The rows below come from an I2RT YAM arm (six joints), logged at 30 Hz.
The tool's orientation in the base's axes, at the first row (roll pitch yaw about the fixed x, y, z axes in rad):
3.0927 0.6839 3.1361
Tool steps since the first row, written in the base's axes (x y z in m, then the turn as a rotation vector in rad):
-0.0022 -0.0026 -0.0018 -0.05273 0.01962 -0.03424
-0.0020 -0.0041 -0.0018 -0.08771 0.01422 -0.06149
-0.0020 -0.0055 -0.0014 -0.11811 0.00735 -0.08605
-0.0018 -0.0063 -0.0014 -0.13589 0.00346 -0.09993
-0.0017 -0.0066 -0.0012 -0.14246 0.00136 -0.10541
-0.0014 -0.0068 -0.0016 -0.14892 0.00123 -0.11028
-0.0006 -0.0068 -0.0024 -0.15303 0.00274 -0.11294
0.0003 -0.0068 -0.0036 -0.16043 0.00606 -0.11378
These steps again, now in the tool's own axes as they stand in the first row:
0.0028 -0.0026 -0.0001 0.06259 0.01964 -0.00589
0.0027 -0.0041 -0.0001 0.10690 0.01410 -0.00712
0.0024 -0.0055 -0.0004 0.14595 0.00708 -0.00761
0.0023 -0.0063 -0.0003 0.16848 0.00312 -0.00827
0.0020 -0.0066 -0.0004 0.17703 0.00098 -0.00827
0.0021 -0.0068 0.0000 0.18511 0.00083 -0.00858
0.0020 -0.0069 0.0012 0.18998 0.00234 -0.00905
0.0020 -0.0069 0.0027 0.19626 0.00582 -0.01292

